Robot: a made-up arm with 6 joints.
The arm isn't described. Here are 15 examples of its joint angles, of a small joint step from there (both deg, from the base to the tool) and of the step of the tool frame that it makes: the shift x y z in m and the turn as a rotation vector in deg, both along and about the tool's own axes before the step.
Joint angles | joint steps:
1: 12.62 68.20 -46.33 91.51 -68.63 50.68 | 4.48 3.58 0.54 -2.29 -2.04 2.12
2: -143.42 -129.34 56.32 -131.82 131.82 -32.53 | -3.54 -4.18 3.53 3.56 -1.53 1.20
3: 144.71 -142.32 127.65 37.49 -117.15 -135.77 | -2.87 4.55 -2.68 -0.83 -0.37 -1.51
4: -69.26 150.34 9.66 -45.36 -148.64 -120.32 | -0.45 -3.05 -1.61 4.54 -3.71 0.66
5: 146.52 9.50 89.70 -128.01 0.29 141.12 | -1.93 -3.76 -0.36 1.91 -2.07 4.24
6: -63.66 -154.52 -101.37 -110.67 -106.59 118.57 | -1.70 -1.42 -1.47 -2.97 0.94 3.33
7: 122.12 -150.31 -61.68 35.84 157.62 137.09 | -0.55 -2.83 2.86 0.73 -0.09 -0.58
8: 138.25 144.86 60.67 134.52 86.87 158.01 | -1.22 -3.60 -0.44 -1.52 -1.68 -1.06
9: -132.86 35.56 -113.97 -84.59 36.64 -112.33 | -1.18 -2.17 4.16 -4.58 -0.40 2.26
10: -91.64 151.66 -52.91 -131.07 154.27 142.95 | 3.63 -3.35 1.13 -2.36 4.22 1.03
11: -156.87 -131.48 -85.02 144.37 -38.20 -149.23 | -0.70 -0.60 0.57 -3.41 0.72 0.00
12: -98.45 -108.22 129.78 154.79 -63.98 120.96 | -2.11 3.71 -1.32 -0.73 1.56 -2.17
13: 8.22 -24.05 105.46 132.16 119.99 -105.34 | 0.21 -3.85 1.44 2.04 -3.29 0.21
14: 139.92 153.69 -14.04 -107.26 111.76 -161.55 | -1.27 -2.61 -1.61 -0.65 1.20 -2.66
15: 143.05 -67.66 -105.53 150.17 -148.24 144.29 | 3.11 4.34 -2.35 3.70 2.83 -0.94
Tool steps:
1: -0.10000 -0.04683 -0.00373 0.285 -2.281 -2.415
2: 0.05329 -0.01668 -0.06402 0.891 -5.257 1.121
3: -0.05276 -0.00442 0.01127 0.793 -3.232 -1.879
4: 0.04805 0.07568 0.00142 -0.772 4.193 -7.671
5: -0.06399 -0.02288 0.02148 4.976 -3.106 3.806
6: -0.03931 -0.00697 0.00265 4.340 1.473 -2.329
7: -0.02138 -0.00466 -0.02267 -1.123 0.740 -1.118
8: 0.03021 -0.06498 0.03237 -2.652 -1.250 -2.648
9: -0.00423 -0.03081 0.02650 -1.874 1.869 -2.165
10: -0.05649 0.04529 0.03085 6.587 -0.480 -0.115
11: -0.00227 -0.00050 0.00867 -0.675 -1.150 -2.587
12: 0.00144 -0.01972 0.02611 -2.913 2.561 -2.046
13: 0.01166 0.01856 0.03740 -0.724 -0.294 -2.749
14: 0.04688 0.06522 -0.00476 1.190 -3.526 -0.611
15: 0.05335 -0.02077 0.01911 -1.017 -0.471 -1.624
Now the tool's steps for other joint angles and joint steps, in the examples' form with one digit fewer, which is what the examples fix.
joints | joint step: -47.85 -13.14 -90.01 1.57 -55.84 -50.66 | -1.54 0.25 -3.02 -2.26 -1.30 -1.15
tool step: -0.0044 -0.0123 0.0438 0.51 -4.08 -2.49
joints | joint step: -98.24 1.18 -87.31 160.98 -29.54 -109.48 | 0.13 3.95 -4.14 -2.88 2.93 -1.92
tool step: -0.0313 -0.0134 -0.0245 -4.74 -2.68 -1.07
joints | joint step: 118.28 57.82 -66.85 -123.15 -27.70 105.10 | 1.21 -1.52 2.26 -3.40 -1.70 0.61
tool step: 0.0141 0.0026 0.0125 -1.79 1.93 0.88
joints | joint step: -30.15 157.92 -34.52 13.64 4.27 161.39 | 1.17 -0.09 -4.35 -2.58 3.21 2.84
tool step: 0.0292 -0.0059 -0.0518 0.23 1.53 -1.11
